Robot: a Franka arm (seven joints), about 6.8 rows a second.
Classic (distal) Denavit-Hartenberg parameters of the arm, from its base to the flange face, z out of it. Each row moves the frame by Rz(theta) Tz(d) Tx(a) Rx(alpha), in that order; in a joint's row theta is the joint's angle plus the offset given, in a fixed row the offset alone. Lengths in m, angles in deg.
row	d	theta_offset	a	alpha
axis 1	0.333	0	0	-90
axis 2	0	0	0	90
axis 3	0.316	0	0.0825	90
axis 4	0	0	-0.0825	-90
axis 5	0.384	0	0	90
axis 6	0	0	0.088	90
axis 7	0.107	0	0	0
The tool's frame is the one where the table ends.
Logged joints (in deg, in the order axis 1, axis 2, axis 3, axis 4, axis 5, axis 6, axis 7), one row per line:
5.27, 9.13, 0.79, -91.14, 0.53, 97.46, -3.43
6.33, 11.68, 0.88, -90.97, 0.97, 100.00, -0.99
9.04, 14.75, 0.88, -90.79, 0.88, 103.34, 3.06
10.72, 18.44, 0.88, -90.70, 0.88, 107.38, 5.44
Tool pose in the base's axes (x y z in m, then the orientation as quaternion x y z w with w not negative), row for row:
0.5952, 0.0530, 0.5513, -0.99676, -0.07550, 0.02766, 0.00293
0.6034, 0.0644, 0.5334, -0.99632, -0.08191, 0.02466, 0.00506
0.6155, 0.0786, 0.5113, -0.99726, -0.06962, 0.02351, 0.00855
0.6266, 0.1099, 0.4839, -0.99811, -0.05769, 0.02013, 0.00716
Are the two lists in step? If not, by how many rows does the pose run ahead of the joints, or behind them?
The pose runs 1 row behind the joints: the pose in row i belongs to the joints in row i - 1.
